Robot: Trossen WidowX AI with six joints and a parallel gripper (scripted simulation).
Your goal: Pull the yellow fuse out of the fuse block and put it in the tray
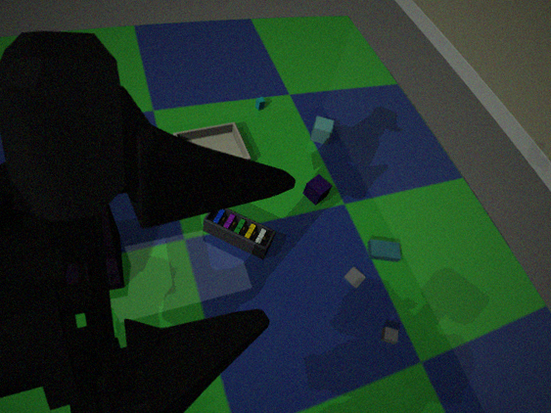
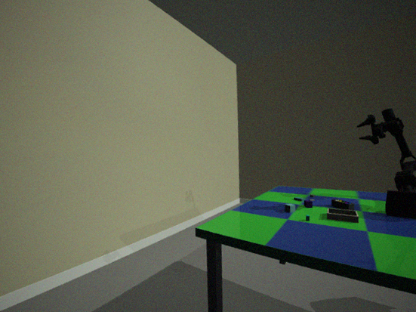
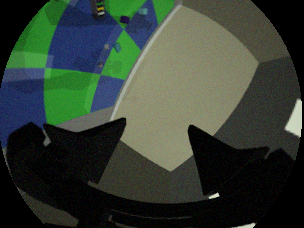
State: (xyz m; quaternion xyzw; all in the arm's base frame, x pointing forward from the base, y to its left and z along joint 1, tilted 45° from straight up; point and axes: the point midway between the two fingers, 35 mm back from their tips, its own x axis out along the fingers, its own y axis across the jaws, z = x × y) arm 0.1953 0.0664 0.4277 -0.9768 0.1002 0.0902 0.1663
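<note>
Now: the yellow fuse 430 mm below my gripper tip, 210 mm to the left of it and 110 mm ahead of it. Round my gripper tip: purple cube: 430 mm below, 280 mm to the left, 270 mm ahead; then teal block: 440 mm below, 350 mm ahead, 120 mm to the left; then grey tray: 450 mm below, 420 mm to the left, 100 mm ahead.
</note>
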